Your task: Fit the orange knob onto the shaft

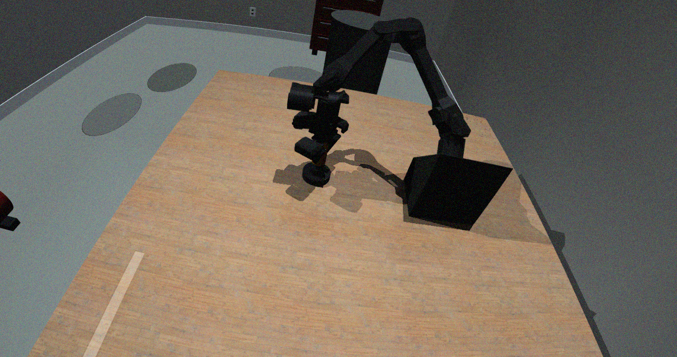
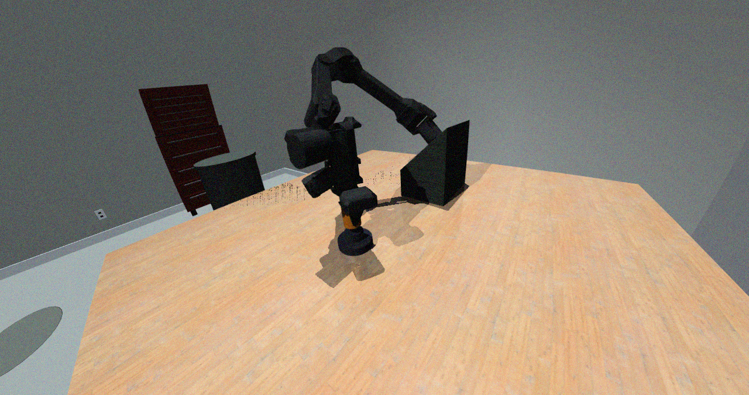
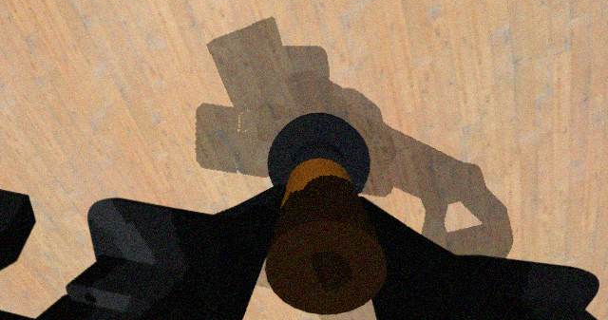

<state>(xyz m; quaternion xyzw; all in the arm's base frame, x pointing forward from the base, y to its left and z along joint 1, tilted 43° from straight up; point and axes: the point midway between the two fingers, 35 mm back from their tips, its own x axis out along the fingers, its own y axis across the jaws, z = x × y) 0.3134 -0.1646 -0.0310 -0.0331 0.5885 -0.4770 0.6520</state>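
My gripper tip is now 2 cm below the orange knob. The rest, counted from my gripper tip: dark round pedestal 4 cm below.
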